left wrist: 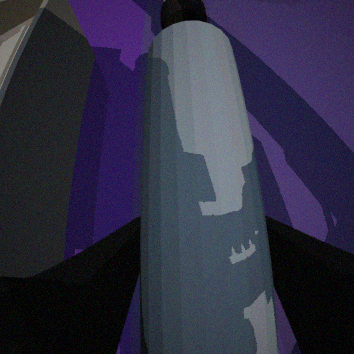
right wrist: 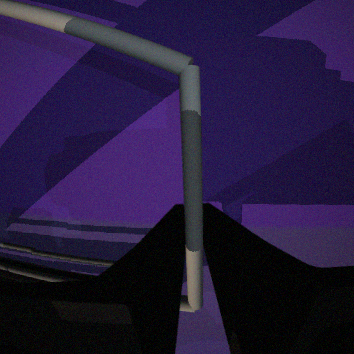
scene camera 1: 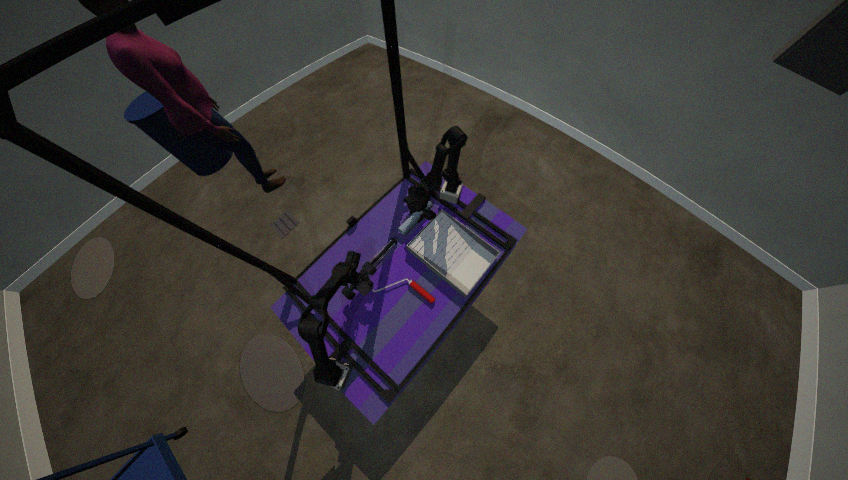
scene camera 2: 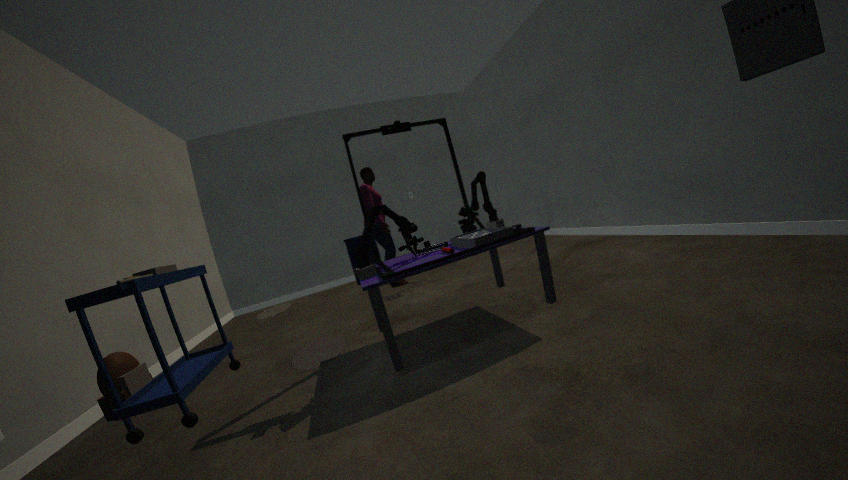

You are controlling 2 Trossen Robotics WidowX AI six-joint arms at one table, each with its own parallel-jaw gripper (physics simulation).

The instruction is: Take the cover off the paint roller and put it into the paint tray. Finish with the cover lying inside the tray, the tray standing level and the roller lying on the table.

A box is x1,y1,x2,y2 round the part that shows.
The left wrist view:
my left gripper: [0,215,353,353]
roller cover: [140,20,277,353], held by my left gripper
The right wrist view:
my right gripper: [0,202,353,353]
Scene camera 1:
white paint tray: [406,209,499,297], on the table
